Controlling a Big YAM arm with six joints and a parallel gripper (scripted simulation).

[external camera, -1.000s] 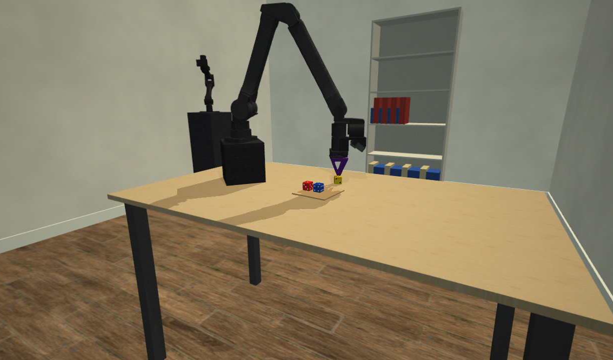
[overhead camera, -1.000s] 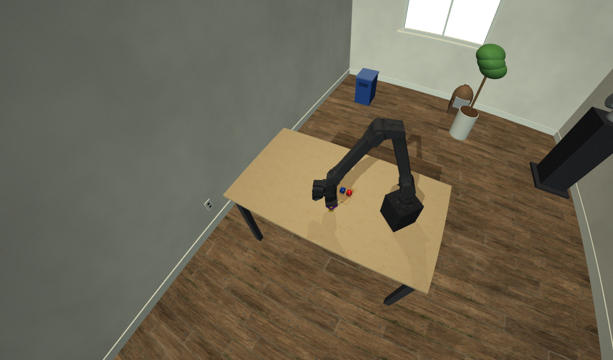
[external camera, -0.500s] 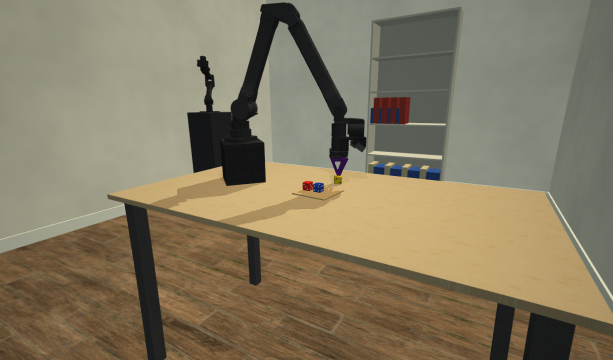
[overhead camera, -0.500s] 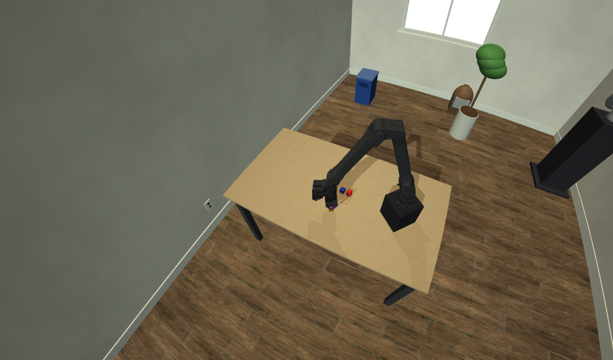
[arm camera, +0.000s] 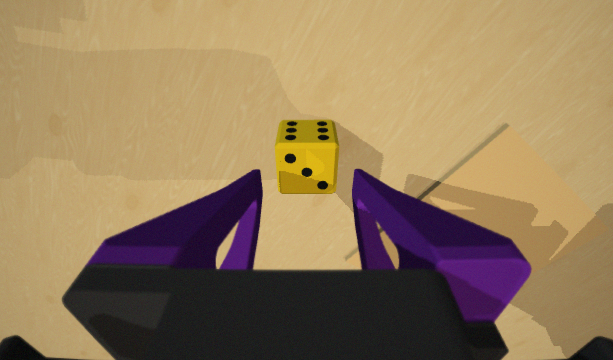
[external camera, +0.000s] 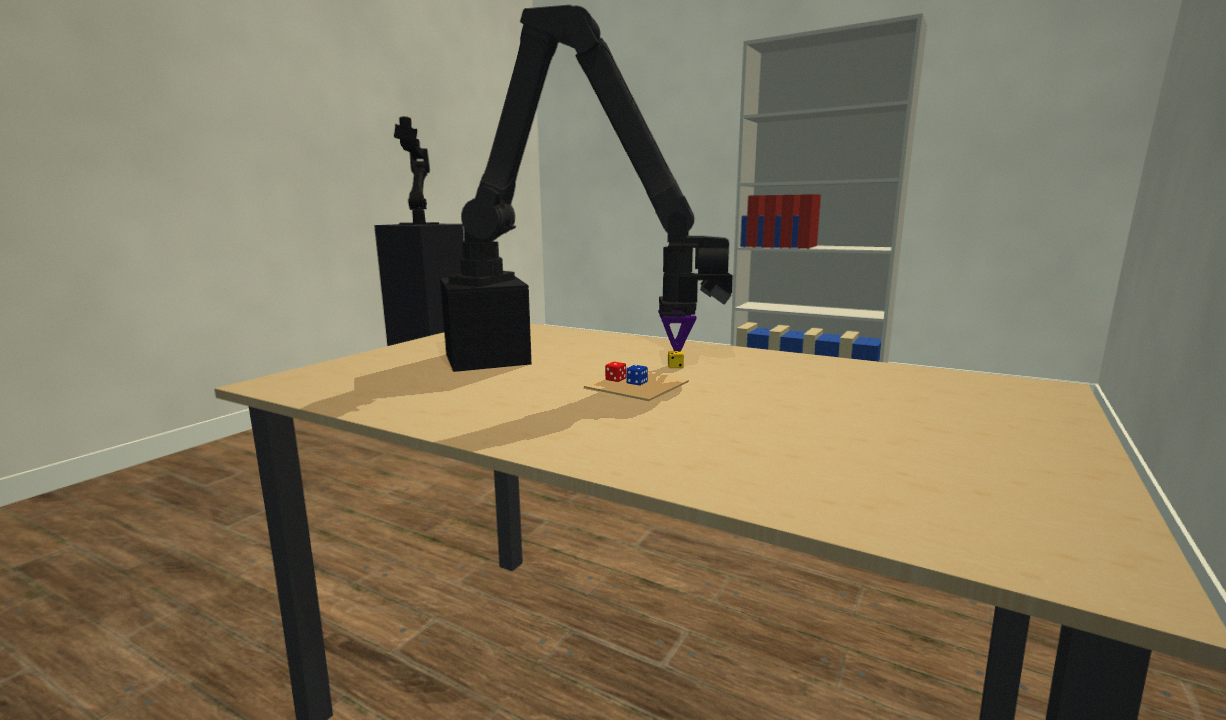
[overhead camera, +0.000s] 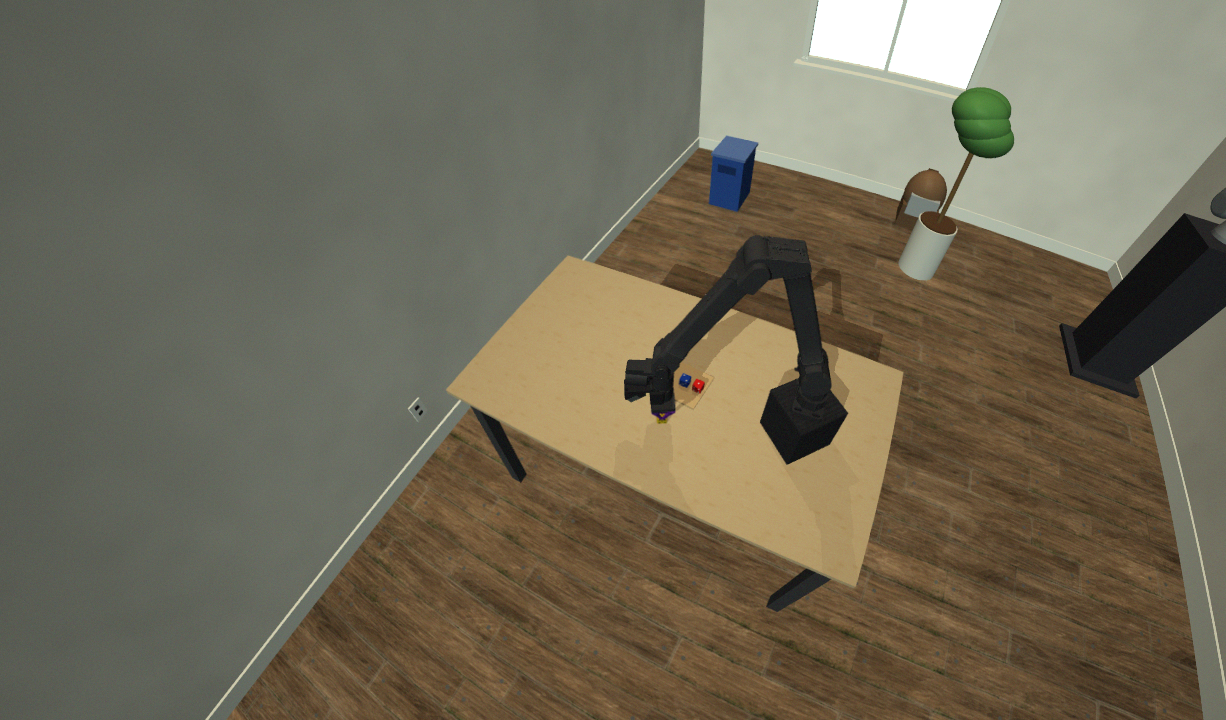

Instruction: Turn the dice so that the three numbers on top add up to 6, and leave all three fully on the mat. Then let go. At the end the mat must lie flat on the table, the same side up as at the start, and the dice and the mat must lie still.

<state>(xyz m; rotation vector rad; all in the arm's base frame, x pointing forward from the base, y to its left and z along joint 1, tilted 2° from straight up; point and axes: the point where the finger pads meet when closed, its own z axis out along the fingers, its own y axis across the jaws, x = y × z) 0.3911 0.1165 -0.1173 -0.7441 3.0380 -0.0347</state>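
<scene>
My hand is 30 mm above the yellow die. Round my hand: blue die 20 mm behind, 150 mm to the right, 30 mm below; then red die 60 mm behind, 150 mm to the right, 30 mm below; then tan mat 20 mm behind, 150 mm to the right, 40 mm below.
</scene>
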